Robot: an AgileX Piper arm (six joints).
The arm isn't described. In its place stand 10 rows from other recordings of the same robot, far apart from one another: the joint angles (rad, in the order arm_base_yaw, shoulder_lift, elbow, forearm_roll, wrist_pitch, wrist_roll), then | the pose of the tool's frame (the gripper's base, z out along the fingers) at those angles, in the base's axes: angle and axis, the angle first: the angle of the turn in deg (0 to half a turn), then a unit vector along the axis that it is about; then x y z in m.
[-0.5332, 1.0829, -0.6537, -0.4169, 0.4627, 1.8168] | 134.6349 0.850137 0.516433 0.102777 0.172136 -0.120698 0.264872
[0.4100, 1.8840, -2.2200, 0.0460, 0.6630, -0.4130] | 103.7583 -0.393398 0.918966 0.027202 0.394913 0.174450 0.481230
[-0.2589, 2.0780, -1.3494, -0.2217, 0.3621, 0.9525] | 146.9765 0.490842 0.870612 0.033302 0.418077 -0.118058 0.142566
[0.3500, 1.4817, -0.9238, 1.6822, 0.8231, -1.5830] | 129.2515 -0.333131 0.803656 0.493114 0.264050 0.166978 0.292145
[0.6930, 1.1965, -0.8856, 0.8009, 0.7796, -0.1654] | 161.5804 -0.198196 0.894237 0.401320 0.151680 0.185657 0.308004
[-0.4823, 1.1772, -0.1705, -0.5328, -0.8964, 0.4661] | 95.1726 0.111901 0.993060 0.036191 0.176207 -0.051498 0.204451
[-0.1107, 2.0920, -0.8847, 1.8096, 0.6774, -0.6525] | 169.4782 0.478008 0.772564 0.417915 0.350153 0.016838 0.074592
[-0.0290, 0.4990, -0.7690, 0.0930, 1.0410, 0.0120] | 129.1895 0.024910 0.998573 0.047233 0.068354 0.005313 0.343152
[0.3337, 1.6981, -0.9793, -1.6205, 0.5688, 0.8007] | 136.1356 -0.384852 0.842297 -0.377392 0.349404 0.069314 0.224601
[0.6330, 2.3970, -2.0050, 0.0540, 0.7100, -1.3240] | 149.1763 -0.818660 0.569442 -0.074374 0.423553 0.314740 0.154489
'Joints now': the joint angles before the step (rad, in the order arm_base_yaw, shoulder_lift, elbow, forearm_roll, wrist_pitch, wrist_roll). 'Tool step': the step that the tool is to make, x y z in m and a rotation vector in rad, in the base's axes. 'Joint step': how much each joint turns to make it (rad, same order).
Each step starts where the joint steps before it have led.
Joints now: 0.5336, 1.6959, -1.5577, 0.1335, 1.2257, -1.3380
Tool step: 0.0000, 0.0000, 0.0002, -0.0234, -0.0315, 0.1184
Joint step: 0.0000, 0.0002, -0.0010, 0.0000, 0.0013, -0.1246
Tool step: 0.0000, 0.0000, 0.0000, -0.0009, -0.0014, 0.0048
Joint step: 0.0000, 0.0000, 0.0001, 0.0000, -0.0001, -0.0051
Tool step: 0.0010, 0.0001, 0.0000, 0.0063, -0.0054, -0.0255
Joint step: 0.0001, -0.0002, 0.0012, -0.0048, -0.0121, 0.0256
